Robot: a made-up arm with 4 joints. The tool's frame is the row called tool.
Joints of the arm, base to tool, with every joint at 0 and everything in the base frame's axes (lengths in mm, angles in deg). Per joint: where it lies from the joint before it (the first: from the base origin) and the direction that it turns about. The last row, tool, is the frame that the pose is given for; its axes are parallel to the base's.
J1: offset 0 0 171.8 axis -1 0 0
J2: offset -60.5 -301.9 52.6 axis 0 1 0
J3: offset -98.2 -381.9 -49.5 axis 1 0 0
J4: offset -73.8 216.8 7.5 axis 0 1 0
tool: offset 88.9 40 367.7
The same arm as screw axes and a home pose.
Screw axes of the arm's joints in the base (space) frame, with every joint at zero. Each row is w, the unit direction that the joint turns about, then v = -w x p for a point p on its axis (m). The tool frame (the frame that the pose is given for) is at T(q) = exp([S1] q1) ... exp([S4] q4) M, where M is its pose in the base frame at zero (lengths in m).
S1: w -1 0 0 v 0 -0.1718 0
S2: w 0 1 0 v -0.2244 0 -0.0605
S3: w 1 0 0 v 0 0.1749 0.6838
S4: w 0 1 0 v -0.1824 0 -0.2325
M: xyz -0.1436 -0.427 0.5501 (m) rpy 0 0 0 (deg, as in URDF)

